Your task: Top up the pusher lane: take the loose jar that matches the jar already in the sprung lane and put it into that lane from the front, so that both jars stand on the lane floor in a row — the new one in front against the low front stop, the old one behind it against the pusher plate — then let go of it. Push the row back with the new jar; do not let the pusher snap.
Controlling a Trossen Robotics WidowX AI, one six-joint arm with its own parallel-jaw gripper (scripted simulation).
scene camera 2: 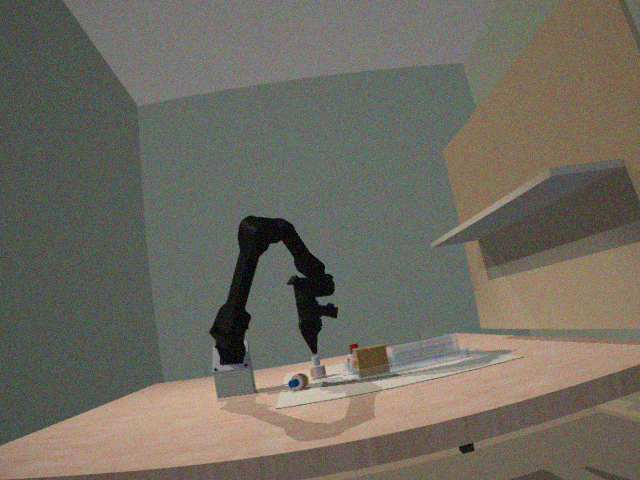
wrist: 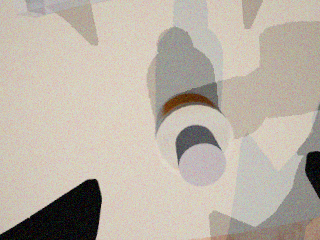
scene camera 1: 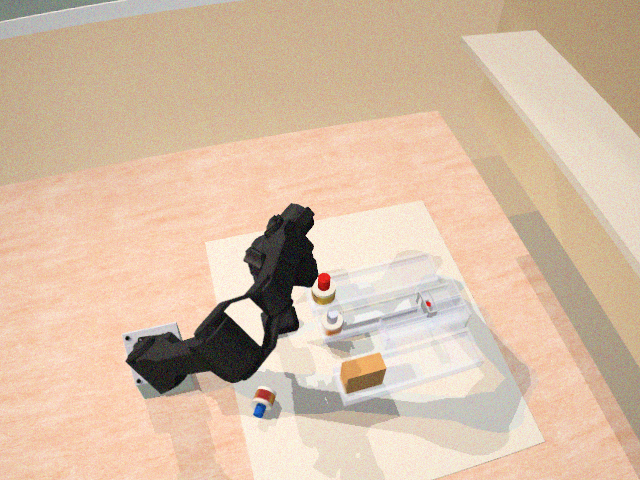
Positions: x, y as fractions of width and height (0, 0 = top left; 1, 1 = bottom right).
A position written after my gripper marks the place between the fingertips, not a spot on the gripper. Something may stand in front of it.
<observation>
My gripper (scene camera 2: 0.49, 0.73) is open, with nothing in its grasp. Further things: a brown box (scene camera 1: 0.58, 0.77) and a wall shelf (scene camera 1: 0.91, 0.29).
My gripper also shows in the wrist view (wrist: 0.65, 0.74) and in scene camera 1 (scene camera 1: 0.43, 0.65). The wrist view misses the brown box: it is out of frame.
</observation>
